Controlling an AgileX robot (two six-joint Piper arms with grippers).
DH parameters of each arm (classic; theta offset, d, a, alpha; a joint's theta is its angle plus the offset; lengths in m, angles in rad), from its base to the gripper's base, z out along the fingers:
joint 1: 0 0.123 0 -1.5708
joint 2: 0.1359 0 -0.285 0
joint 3: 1.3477 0 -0.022 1.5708
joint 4: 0 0.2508 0 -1.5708
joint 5: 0 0 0.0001 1.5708
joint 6: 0 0.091 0 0
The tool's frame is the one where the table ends.
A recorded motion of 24 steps. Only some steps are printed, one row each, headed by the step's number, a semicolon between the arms.
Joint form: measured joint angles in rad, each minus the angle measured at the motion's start. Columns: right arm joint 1, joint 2, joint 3, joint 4, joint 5, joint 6; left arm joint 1, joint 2, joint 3, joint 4, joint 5, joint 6.
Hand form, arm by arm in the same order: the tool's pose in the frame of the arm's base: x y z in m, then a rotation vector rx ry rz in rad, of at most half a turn. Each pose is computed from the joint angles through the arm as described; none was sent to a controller.
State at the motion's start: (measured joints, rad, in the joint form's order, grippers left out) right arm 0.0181 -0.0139 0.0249 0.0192 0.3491 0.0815; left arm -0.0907 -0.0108 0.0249 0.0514 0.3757 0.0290
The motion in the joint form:
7: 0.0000 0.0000 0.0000 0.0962 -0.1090 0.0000; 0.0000 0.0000 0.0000 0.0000 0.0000 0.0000
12: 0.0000 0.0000 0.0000 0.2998 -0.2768 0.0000; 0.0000 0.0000 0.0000 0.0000 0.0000 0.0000
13: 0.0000 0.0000 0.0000 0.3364 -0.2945 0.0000; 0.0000 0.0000 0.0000 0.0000 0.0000 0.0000
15: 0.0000 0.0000 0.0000 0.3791 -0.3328 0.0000; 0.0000 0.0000 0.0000 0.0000 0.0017 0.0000
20: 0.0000 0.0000 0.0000 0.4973 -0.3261 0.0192; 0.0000 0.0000 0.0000 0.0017 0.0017 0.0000
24: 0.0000 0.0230 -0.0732 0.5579 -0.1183 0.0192; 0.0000 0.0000 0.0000 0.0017 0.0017 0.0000
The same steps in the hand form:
7: 0.0552 0.0035 0.1839 0.1321 1.7314 0.1795; 0.0525 -0.0031 0.1716 0.1437 1.8674 0.0081
12: 0.0564 0.0031 0.1993 0.2808 1.5484 0.3463; 0.0525 -0.0031 0.1716 0.1437 1.8674 0.0081
13: 0.0564 0.0028 0.2009 0.3087 1.5269 0.3744; 0.0525 -0.0031 0.1716 0.1437 1.8674 0.0081
15: 0.0563 0.0016 0.2042 0.3435 1.4838 0.4036; 0.0525 -0.0030 0.1715 0.1438 1.8691 0.0082
20: 0.0563 0.0021 0.2037 0.4446 1.4710 0.5159; 0.0525 -0.0030 0.1715 0.1449 1.8690 0.0098
24: 0.0539 0.0124 0.2114 0.4393 1.6168 0.6225; 0.0525 -0.0030 0.1715 0.1449 1.8690 0.0098

